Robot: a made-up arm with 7 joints.
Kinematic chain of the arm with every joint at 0, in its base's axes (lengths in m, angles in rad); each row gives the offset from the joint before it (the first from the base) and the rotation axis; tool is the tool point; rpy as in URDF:
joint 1: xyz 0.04 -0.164 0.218 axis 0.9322 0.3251 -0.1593
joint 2: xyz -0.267 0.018 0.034 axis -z
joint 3: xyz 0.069 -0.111 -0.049 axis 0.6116 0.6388 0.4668
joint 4: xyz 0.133 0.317 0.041 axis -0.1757 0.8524 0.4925
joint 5: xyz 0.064 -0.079 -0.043 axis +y
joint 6: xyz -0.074 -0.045 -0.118 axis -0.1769 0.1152 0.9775
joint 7: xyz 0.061 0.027 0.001 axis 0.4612 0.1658 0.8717
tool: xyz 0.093 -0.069 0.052 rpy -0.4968 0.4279 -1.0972
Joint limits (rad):
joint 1: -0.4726..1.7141
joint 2: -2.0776..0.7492
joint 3: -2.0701..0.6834
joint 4: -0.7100..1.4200
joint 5: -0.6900..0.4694
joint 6: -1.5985..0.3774
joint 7: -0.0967..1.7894
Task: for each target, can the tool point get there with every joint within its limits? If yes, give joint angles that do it. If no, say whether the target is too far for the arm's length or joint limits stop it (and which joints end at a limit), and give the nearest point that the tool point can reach.
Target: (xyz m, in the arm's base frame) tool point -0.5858 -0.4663 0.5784
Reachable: no: joint limits stop it (at a limit: joint 1, joint 2, joint 3, joint 5, joint 6, joint 7) | nearest point -0.4860 -0.2903 0.6006 | short by 0.204 m
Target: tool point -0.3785 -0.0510 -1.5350
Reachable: no: too far | nearest point -0.3500 0.0360 -0.1763 | short by 1.362 m
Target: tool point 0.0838 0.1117 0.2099
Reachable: yes | joints 0.8728 -0.4132 -0.4706 1.2478 -0.2334 -0.1489 1.0242
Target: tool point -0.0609 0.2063 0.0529
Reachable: yes | joints -0.1344 -1.2237 -0.5358 0.4562 0.1586 -0.3512 1.0924
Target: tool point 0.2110 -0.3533 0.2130
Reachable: yes | joints 1.4020 -0.1379 -1.4978 -0.2966 -0.3444 0.0493 1.0202
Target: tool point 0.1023 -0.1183 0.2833
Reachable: yes | joints 0.3216 -0.7788 -0.9827 0.8641 -0.0408 -1.2179 0.3763
